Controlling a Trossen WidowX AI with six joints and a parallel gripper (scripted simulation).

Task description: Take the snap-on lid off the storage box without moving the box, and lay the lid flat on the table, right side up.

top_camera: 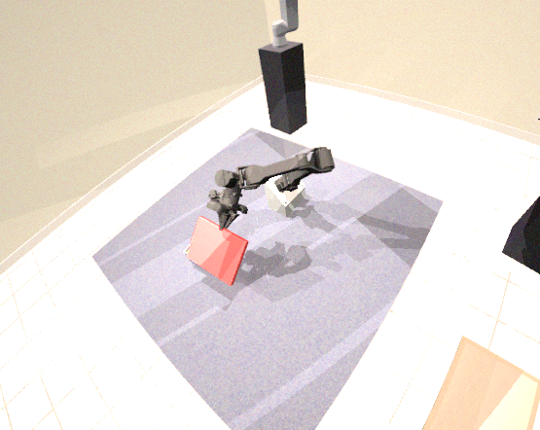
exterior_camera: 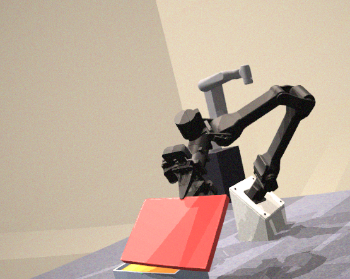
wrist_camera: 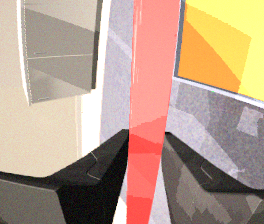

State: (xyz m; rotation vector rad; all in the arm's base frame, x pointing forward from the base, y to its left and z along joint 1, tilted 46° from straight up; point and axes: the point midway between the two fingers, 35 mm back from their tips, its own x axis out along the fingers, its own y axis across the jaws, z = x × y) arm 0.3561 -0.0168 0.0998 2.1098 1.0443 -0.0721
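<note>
Right now my gripper tip is 60 mm short of the red lid, 10 mm to the right of it and 50 mm above it. Round my gripper tip: grey storage box: 60 mm ahead, 80 mm to the right, 190 mm below.
</note>
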